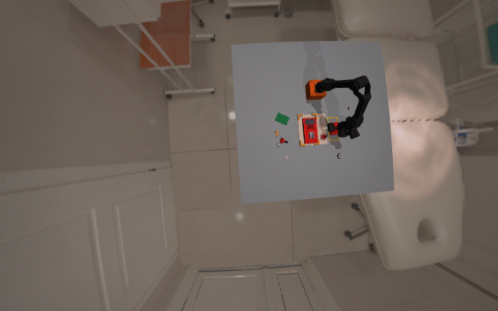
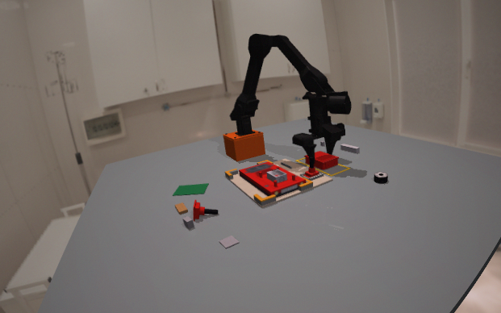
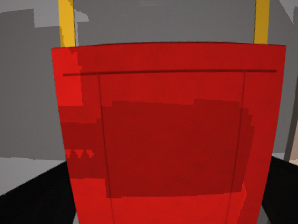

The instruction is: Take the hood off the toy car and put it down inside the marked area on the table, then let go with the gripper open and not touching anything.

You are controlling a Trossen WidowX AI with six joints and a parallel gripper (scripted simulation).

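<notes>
The red hood lies 10 mm above my gripper tip. Round my gripper tip: grey bar: 40 mm behind, 170 mm to the left; then green tile: 80 mm behind, 420 mm to the right, 10 mm below.
</notes>
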